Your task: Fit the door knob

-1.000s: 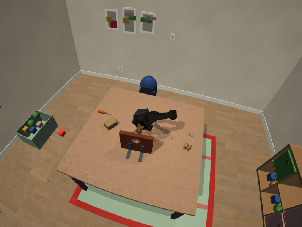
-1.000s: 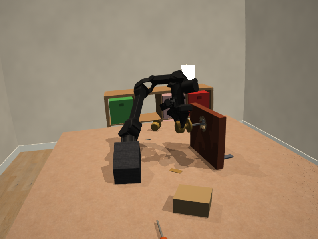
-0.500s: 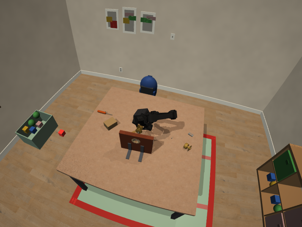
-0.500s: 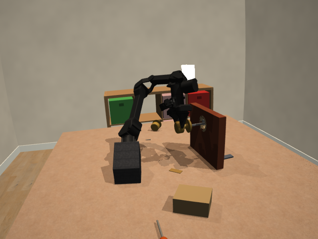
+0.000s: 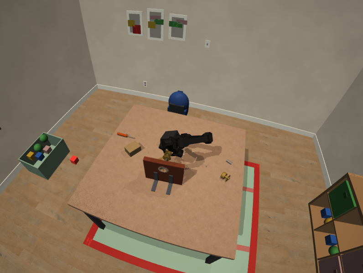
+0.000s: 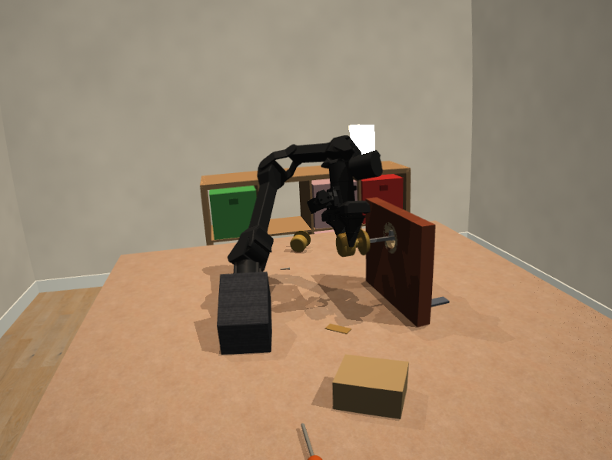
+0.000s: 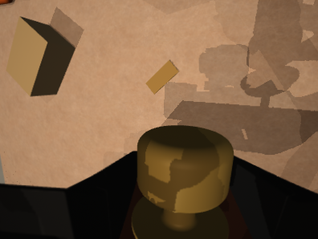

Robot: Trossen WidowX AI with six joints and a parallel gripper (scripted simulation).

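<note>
My gripper is now 130 mm short of the dark red wooden door panel, 50 mm above it and 20 mm to the right of it. From my hand the other things lie so: screwdriver 520 mm to the right, 190 mm below, 140 mm behind; tan box 370 mm to the right, 170 mm below, 20 mm behind; flat plate 200 mm below, 100 mm to the right, 40 mm behind.
</note>
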